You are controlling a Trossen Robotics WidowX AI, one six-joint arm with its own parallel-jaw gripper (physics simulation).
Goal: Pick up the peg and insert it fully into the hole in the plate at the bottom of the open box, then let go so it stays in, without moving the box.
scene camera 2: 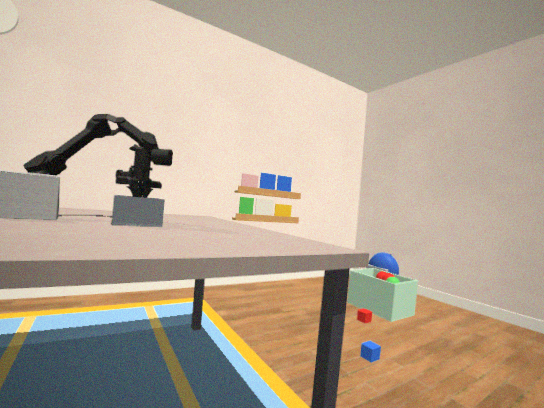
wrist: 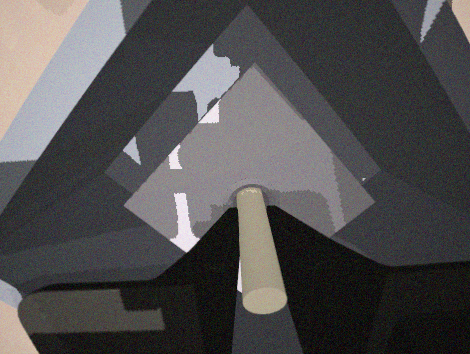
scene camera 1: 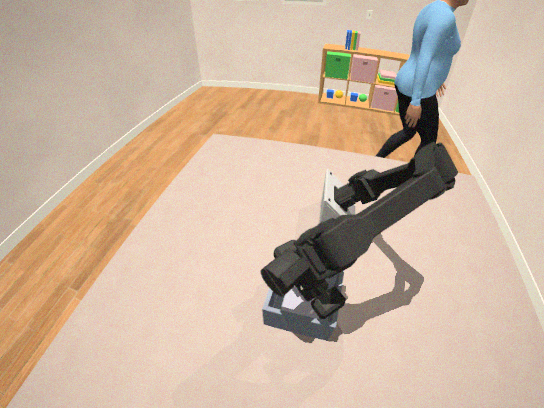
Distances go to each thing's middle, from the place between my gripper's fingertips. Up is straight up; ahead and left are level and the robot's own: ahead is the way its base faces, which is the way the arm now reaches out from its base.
Now: the beige round peg (wrist: 263, 292) right at my hand. Also, from my hand: grey plate (wrist: 253, 137) 30 mm below; blue-grey box (scene camera 1: 273, 316) 10 mm below.
